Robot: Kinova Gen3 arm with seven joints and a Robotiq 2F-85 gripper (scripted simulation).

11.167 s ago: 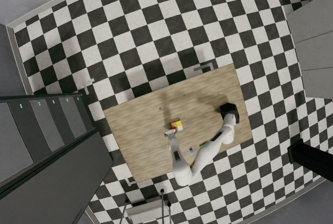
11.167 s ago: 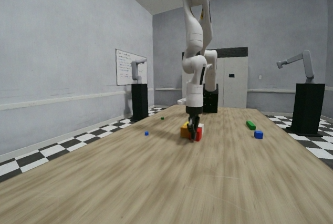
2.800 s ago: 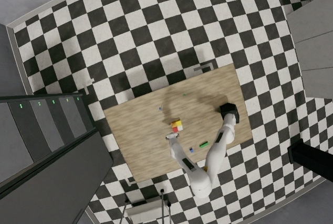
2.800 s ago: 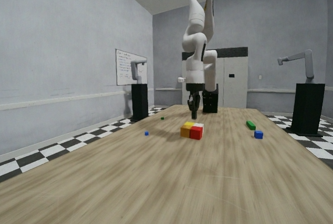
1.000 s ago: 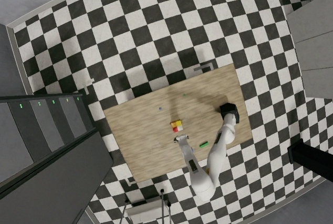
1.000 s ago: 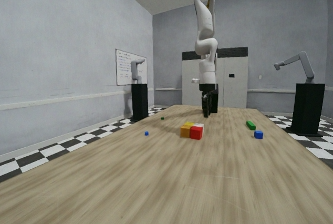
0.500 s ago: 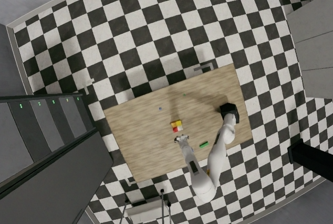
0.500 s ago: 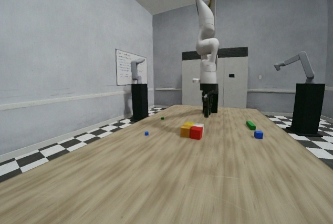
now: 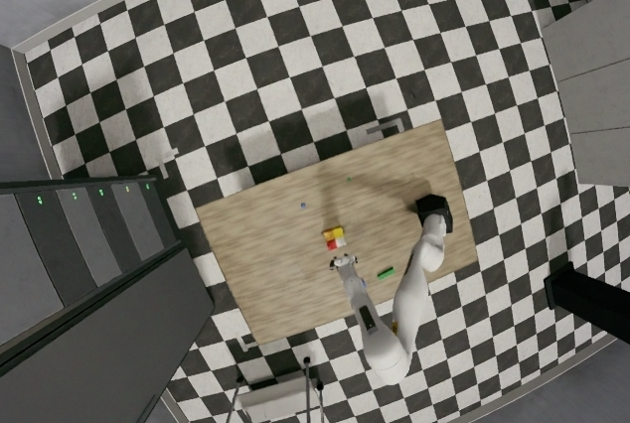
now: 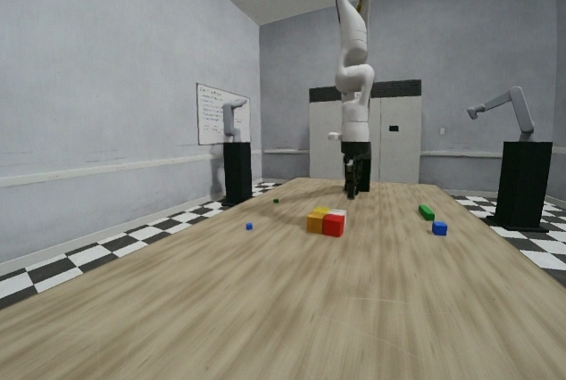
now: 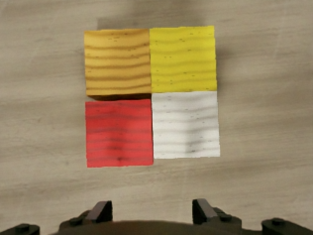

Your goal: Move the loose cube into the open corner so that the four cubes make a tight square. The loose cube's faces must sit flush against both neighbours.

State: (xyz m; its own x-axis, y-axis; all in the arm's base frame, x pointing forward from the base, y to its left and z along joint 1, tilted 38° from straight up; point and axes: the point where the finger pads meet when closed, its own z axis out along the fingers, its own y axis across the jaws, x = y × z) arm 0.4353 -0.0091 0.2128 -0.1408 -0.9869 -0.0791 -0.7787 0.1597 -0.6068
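Now: hand 100 mm above the red cube, 50 mm to the left of it and 20 mm short of it. Round my hand: green block: 260 mm to the left, 190 mm behind, 110 mm below.
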